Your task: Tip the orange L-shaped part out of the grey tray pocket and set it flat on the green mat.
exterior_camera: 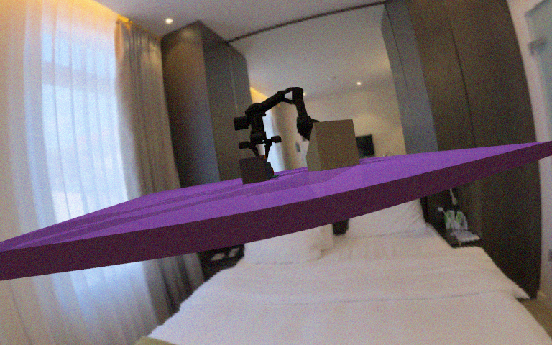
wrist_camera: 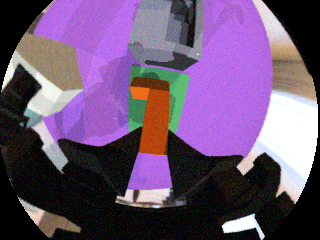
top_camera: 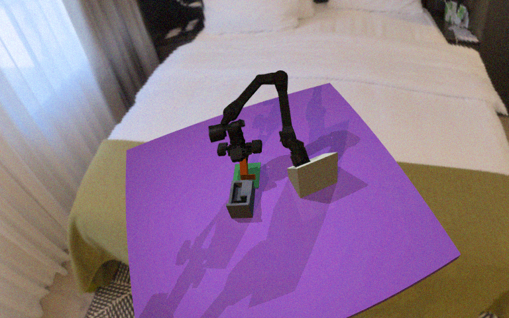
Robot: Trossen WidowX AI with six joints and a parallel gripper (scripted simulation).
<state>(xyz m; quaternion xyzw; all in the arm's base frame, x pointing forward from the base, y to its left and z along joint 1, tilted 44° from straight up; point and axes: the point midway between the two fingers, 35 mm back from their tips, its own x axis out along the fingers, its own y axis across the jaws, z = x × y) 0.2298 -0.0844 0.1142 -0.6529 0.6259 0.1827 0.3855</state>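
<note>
The orange L-shaped part lies 10 mm behind my gripper tip, 30 mm to the left of it and 30 mm below it. Also, from my gripper tip: green mat (20 mm to the left, 90 mm below).
</note>
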